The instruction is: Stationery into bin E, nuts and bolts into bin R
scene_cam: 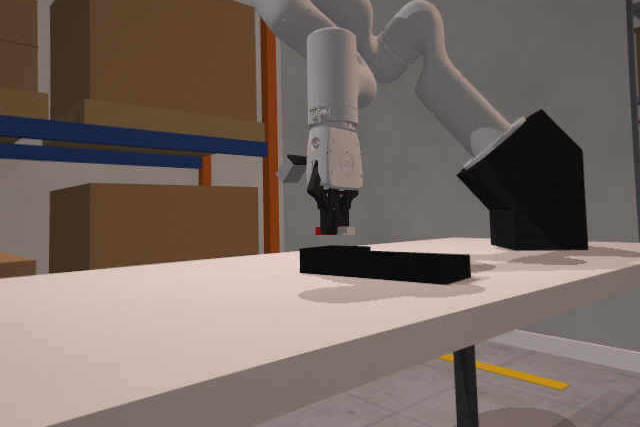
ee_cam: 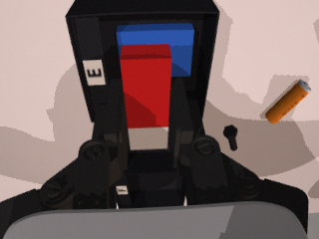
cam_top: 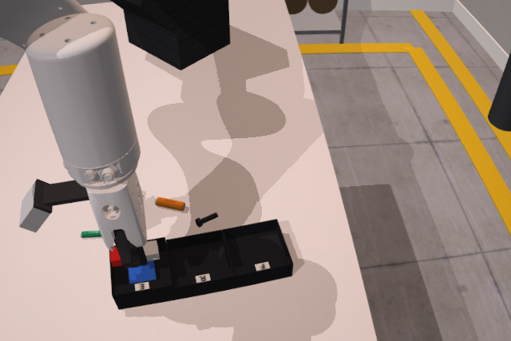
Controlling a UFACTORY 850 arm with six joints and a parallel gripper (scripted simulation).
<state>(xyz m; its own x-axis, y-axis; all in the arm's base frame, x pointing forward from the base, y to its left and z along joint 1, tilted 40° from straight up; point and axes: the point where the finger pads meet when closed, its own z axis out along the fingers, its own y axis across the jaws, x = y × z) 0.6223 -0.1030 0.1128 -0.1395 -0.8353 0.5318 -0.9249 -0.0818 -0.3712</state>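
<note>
My hand is 1 cm past the blue block and 7 cm above it. Also, from my hand: green battery (11 cm behind, 6 cm to the right, 8 cm below); black three-compartment tray (1 cm ahead, 8 cm to the left, 6 cm below); eraser (1 cm to the left, 2 cm below).
</note>
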